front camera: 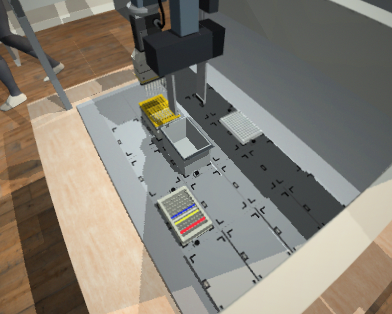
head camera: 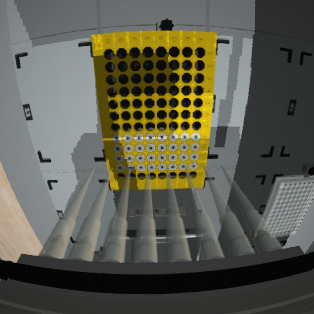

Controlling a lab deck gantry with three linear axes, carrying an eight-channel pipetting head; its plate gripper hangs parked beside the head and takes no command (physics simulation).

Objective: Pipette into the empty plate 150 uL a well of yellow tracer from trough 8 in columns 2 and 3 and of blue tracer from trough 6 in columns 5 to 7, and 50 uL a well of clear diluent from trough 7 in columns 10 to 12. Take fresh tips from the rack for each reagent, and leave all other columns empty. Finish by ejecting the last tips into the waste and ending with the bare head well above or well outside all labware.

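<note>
The pipetting head (front camera: 145, 67) carries eight pale tips (front camera: 155, 87) (head camera: 146, 215), which hang over the yellow tip rack (front camera: 152, 103) (head camera: 106, 181) in the front view. The rack shows several empty columns, then white tips in part of its near half, and one empty column at its near edge. The plate gripper (front camera: 189, 107) hangs beside the head, fingers apart and empty. The white plate (front camera: 241, 126) (head camera: 291, 206) shows no colour in its wells. The reservoir (front camera: 164, 212) has blue, yellow and red strips. The grey waste bin (front camera: 195, 164) stands beside the rack; tips partly hide it in the head view.
The gripper's fingers reach down near the rack and the waste bin in the front view. The deck (front camera: 227, 197) has black corner marks and slot labels. A wooden border (front camera: 65, 185) runs along the deck's left side. A person's legs show at the upper left.
</note>
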